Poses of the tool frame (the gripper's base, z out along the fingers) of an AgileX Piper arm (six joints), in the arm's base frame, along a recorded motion.
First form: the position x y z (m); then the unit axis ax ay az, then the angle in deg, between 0 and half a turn.
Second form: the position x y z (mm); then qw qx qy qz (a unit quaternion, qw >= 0). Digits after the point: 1 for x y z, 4 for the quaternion.
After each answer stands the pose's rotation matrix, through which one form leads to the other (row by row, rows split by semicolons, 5 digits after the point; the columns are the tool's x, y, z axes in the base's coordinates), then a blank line. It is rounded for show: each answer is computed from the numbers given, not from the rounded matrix.
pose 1, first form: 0.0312 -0.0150 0.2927 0.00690 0.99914 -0.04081 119.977
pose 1, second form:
31.2 -15.0 292.7 0.5002 0.0060 0.8652 -0.0353
-0.49958 0.04569 0.86506; -0.02501 0.99743 -0.06713; -0.86591 -0.05517 -0.49715

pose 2, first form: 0.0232 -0.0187 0.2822 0.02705 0.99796 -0.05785 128.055
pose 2, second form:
23.2 -18.7 282.2 0.4379 0.0243 0.8972 -0.0520
-0.61523 0.08919 0.78328; -0.00192 0.99341 -0.11462; -0.78834 -0.07202 -0.61101

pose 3, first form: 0.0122 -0.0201 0.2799 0.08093 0.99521 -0.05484 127.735
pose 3, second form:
12.2 -20.1 279.9 0.4404 0.0727 0.8935 -0.0492
-0.60145 0.17321 0.77991; 0.08646 0.98459 -0.15198; -0.79422 -0.02398 -0.60716

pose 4, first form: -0.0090 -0.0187 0.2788 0.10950 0.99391 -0.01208 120.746
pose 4, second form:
-9.0 -18.7 278.8 0.4944 0.0952 0.8640 -0.0105
-0.49311 0.17486 0.85221; 0.15409 0.98166 -0.11225; -0.85621 0.07596 -0.51101

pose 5, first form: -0.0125 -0.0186 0.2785 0.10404 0.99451 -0.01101 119.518
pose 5, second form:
-12.5 -18.6 278.5 0.5036 0.0899 0.8592 -0.0095
-0.47654 0.16403 0.86372; 0.14487 0.98366 -0.10688; -0.86714 0.07419 -0.49252

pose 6, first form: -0.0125 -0.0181 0.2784 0.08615 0.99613 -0.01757 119.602
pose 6, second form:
-12.5 -18.1 278.4 0.5030 0.0745 0.8609 -0.0152
-0.48288 0.14348 0.86385; 0.11293 0.98845 -0.10105; -0.86837 0.04876 -0.49351

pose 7, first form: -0.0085 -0.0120 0.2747 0.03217 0.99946 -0.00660 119.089
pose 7, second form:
-8.5 -12.0 274.7 0.5069 0.0277 0.8616 -0.0057
-0.48463 0.05355 0.87308; 0.04202 0.99840 -0.03792; -0.87371 0.01831 -0.48610

